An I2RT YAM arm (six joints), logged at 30 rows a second.
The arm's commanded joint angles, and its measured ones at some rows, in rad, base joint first. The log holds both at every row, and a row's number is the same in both.
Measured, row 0:
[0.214 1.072 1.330 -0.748 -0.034 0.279]
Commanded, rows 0 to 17:
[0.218 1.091 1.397 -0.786 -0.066 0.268]
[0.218 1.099 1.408 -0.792 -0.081 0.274]
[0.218 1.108 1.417 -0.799 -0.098 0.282]
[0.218 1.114 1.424 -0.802 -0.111 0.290]
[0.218 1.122 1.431 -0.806 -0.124 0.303]
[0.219 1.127 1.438 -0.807 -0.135 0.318]
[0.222 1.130 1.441 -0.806 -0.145 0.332]
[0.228 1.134 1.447 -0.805 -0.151 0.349]
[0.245 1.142 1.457 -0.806 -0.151 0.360]
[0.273 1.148 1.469 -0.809 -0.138 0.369]
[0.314 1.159 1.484 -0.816 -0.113 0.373]
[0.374 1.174 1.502 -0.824 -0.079 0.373]
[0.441 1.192 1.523 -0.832 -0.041 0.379]
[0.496 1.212 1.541 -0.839 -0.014 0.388]
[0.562 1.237 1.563 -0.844 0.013 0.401]
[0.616 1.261 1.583 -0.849 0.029 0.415]
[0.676 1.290 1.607 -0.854 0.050 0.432]
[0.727 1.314 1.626 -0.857 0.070 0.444]
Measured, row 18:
[0.632 1.269 1.568 -0.815 -0.011 0.391]
